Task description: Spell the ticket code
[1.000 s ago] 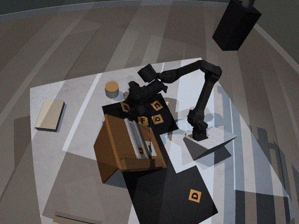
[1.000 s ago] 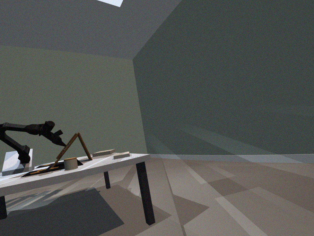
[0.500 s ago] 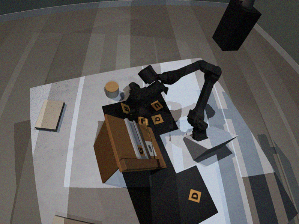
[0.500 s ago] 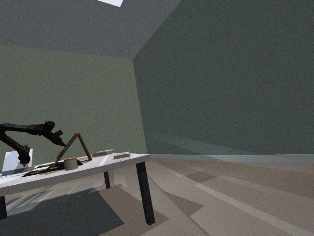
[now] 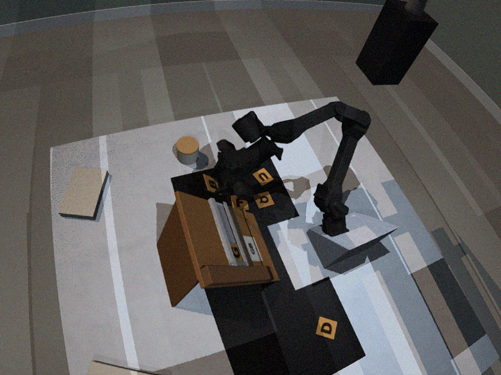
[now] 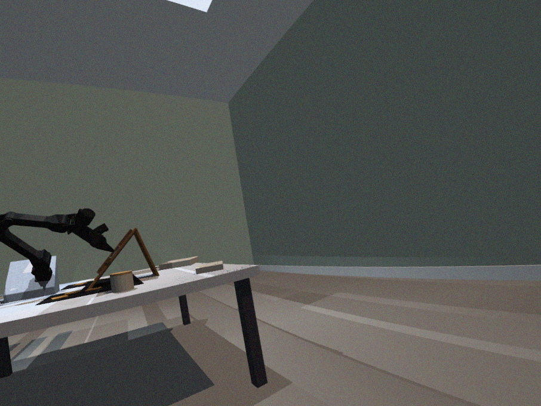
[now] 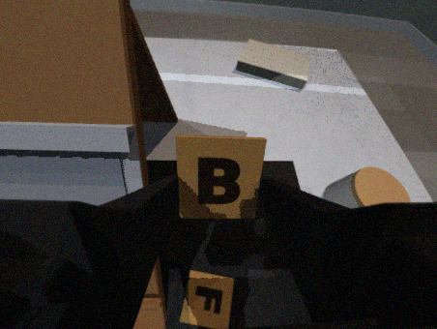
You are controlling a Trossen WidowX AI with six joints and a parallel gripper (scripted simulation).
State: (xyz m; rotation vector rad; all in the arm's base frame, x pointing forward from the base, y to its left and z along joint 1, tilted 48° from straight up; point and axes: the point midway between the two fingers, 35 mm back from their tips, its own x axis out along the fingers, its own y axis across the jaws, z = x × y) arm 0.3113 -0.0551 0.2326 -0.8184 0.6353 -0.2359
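Now: gripper tip 1 cm past the g tile and 21 cm to the right of it. The rest, counted from my gripper tip: b tile right at my gripper tip; white ticket 7 cm behind, 19 cm to the left, 8 cm below; f tile 10 cm behind, 15 cm below.
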